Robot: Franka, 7 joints.
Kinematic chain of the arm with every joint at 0, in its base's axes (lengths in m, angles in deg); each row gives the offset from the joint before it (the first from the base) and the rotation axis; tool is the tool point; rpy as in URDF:
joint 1: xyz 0 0 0.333 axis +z
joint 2: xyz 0 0 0 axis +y
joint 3: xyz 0 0 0.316 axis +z
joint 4: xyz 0.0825 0 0 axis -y
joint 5: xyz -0.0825 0 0.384 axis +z
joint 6: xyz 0 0 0 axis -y
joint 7: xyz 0.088 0 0 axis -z
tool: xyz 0 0 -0.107 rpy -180 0 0
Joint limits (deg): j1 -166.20..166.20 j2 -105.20..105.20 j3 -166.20..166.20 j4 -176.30..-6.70 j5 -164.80..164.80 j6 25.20..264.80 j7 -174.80..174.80
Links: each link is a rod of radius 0.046 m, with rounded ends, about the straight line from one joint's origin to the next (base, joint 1, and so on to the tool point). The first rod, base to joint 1, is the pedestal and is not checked.
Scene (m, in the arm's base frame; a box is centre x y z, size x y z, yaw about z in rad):
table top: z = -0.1
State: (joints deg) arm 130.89 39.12 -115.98 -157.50 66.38 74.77 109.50
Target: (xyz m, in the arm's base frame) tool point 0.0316 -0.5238 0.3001
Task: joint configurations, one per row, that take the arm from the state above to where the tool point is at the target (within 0.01 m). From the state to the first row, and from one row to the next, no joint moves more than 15 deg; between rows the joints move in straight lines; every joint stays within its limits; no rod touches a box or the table.
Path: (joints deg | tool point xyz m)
1: 116.08 26.47 -128.54 -149.76 67.47 82.61 109.50 | 0.3664 0.0195 0.3370
2: 101.26 13.82 -141.09 -142.02 68.55 90.45 109.50 | 0.3765 -0.1850 0.3650
3: 86.45 1.16 -153.64 -134.29 69.64 98.29 109.50 | 0.2611 -0.3951 0.3528
4: 71.64 -11.49 -166.20 -126.55 70.73 106.13 109.50 | 0.0316 -0.5238 0.3001

